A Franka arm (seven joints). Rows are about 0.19 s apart.
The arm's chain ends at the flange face. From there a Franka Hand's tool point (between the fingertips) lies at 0.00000 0.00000 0.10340 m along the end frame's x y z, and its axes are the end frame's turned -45 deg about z.
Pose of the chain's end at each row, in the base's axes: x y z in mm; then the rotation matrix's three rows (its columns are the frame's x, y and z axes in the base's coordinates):
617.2 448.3 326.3; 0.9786 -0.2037 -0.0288; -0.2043 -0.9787 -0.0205; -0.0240 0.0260 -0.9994
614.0 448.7 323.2; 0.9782 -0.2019 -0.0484; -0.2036 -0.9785 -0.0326; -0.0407 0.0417 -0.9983
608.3 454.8 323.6; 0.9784 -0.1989 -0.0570; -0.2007 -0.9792 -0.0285; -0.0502 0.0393 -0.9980
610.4 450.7 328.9; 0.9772 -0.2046 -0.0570; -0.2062 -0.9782 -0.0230; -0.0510 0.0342 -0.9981
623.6 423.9 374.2; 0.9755 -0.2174 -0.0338; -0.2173 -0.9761 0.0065; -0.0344 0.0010 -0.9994
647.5 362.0 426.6; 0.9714 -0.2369 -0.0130; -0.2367 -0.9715 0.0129; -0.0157 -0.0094 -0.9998
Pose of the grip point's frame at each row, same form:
614.2 446.2 223.0; 0.8360 0.5479 -0.0288; 0.5476 -0.8365 -0.0205; -0.0354 0.0014 -0.9994
609.0 445.3 220.0; 0.8345 0.5489 -0.0484; 0.5479 -0.8359 -0.0326; -0.0583 0.0007 -0.9983
602.4 451.9 220.4; 0.8325 0.5512 -0.0570; 0.5505 -0.8343 -0.0285; -0.0633 -0.0077 -0.9980
604.5 448.3 225.7; 0.8357 0.5463 -0.0570; 0.5459 -0.8375 -0.0230; -0.0602 -0.0119 -0.9981
620.1 424.6 270.9; 0.8435 0.5361 -0.0338; 0.5366 -0.8439 0.0065; -0.0250 -0.0236 -0.9994
646.2 363.3 323.2; 0.8544 0.5194 -0.0130; 0.5196 -0.8543 0.0129; -0.0045 -0.0177 -0.9998

